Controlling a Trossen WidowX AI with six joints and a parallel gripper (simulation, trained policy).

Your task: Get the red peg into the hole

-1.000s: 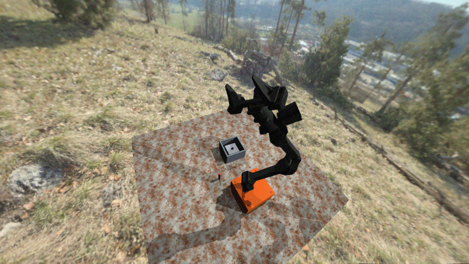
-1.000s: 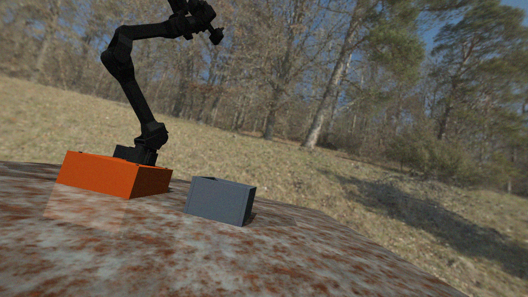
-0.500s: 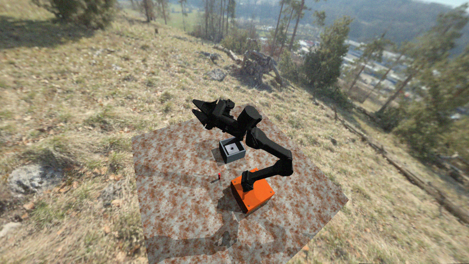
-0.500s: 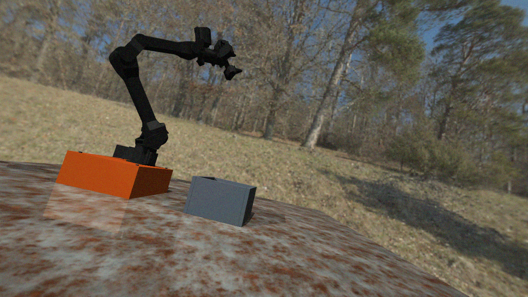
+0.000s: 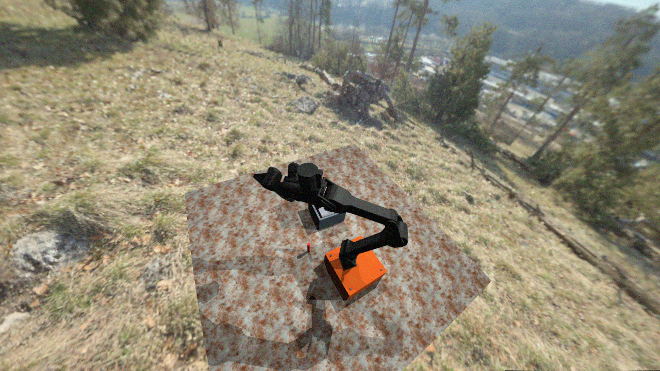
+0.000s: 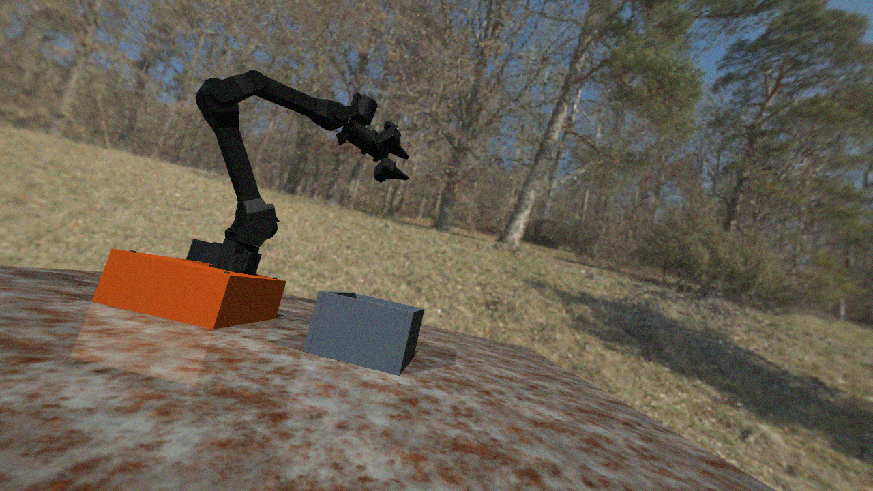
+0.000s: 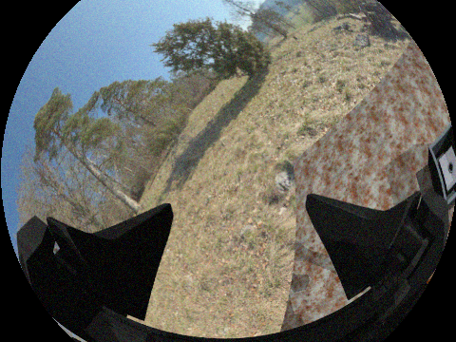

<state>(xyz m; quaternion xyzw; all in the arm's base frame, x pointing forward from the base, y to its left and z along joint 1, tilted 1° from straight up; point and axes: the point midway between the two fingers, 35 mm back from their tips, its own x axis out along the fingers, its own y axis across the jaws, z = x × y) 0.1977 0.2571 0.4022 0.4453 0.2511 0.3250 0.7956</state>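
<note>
The red peg lies 80 mm behind my gripper tip, 140 mm to the right of it and 440 mm below it. Round my gripper tip: grey box: 110 mm ahead, 310 mm to the right, 460 mm below.
</note>
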